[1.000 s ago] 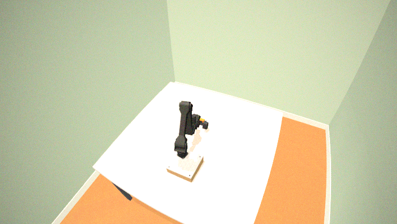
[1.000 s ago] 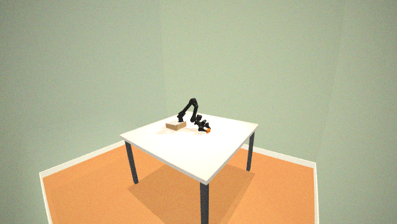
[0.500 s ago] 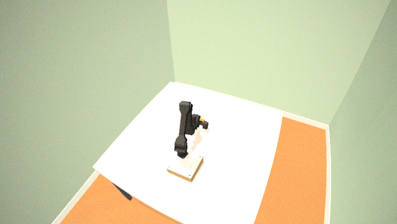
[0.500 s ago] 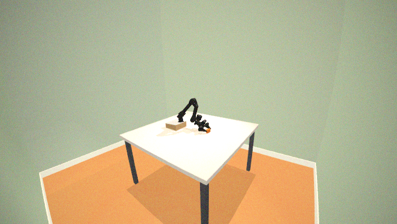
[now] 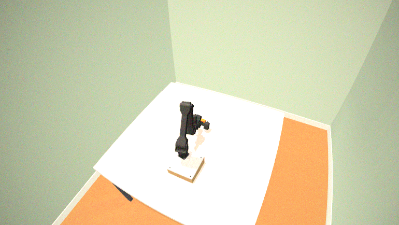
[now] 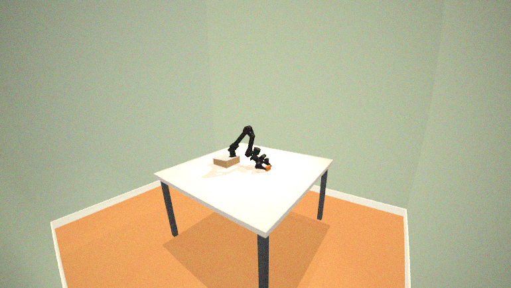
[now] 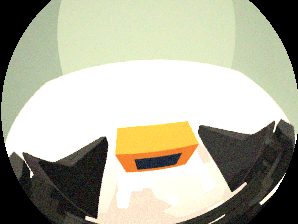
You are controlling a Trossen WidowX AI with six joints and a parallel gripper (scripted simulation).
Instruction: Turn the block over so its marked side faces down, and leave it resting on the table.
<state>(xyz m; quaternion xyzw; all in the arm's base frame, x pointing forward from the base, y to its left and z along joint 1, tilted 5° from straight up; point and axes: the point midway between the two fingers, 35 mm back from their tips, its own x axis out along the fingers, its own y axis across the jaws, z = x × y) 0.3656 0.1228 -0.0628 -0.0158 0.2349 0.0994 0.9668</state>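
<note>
The orange block is 2 cm behind my gripper tip and 1 cm below it.
</note>
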